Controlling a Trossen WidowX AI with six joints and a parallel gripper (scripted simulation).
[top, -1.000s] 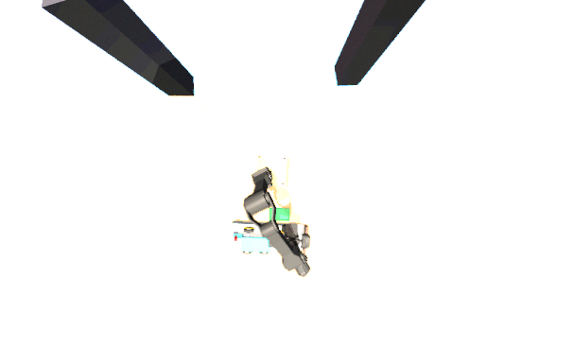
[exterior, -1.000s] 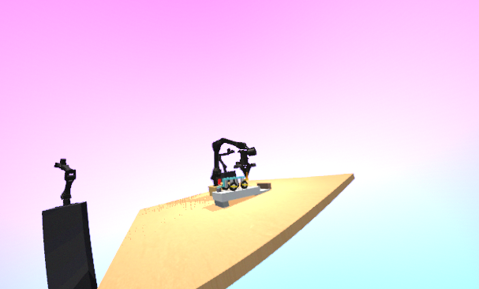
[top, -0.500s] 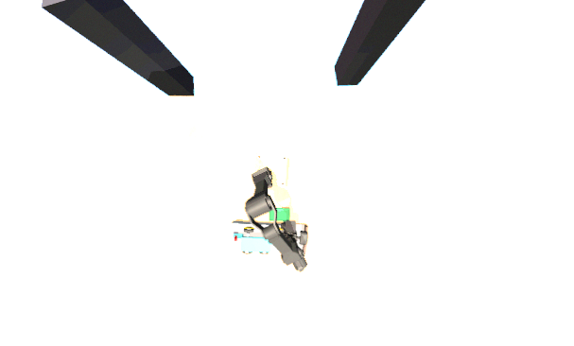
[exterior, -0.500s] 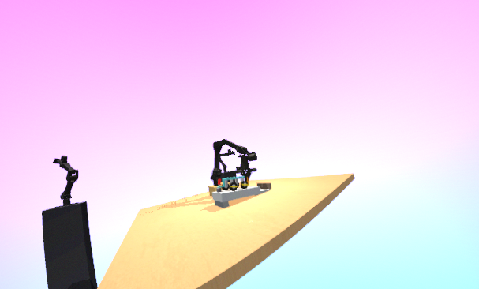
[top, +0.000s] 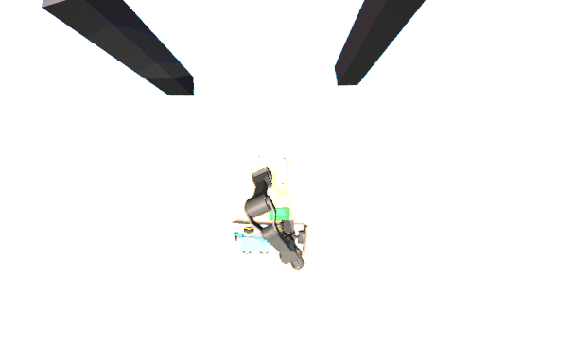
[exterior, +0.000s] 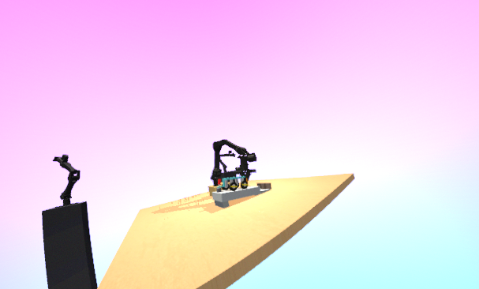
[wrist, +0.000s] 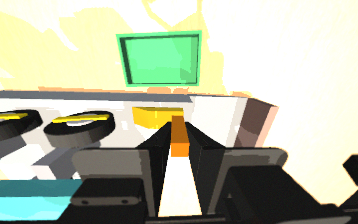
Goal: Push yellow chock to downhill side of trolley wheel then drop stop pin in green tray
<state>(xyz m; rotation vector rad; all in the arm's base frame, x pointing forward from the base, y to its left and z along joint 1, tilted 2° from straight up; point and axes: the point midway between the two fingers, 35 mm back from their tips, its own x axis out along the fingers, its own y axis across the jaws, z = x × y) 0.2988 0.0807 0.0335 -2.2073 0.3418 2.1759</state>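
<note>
The red-headed stop pin lies 25 cm to the right of my gripper tip and 5 cm above it. Also, from my gripper tip: green tray (7 cm behind, 2 cm to the right, 9 cm below); yellow chock (2 cm to the right); brown bar (8 cm ahead, 11 cm to the left, 5 cm below).
</note>
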